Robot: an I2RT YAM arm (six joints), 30 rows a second.
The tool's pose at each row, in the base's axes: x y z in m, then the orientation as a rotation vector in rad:
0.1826, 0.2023, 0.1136, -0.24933, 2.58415, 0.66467
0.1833, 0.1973, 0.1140, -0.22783, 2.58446, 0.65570
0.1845, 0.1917, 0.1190, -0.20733, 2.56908, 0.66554
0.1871, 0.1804, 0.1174, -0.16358, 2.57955, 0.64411
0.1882, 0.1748, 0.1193, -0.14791, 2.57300, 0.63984
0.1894, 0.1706, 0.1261, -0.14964, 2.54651, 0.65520
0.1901, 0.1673, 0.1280, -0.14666, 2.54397, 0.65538
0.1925, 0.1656, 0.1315, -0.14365, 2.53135, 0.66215
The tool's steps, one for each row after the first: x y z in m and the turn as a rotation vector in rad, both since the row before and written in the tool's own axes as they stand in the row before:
-0.0005, -0.0044, -0.0025, 0.01005, -0.00621, 0.01241
-0.0032, -0.0032, -0.0061, -0.00498, -0.01806, 0.01192
-0.0012, -0.0112, -0.0033, 0.02398, -0.00331, 0.02716
-0.0019, -0.0044, -0.0037, 0.00494, -0.01028, 0.00810
-0.0043, -0.0012, -0.0067, -0.01448, -0.02237, -0.00385
-0.0016, -0.0023, -0.0027, 0.00010, -0.00304, 0.00146
-0.0039, -0.0005, -0.0024, -0.00587, -0.01155, 0.00067

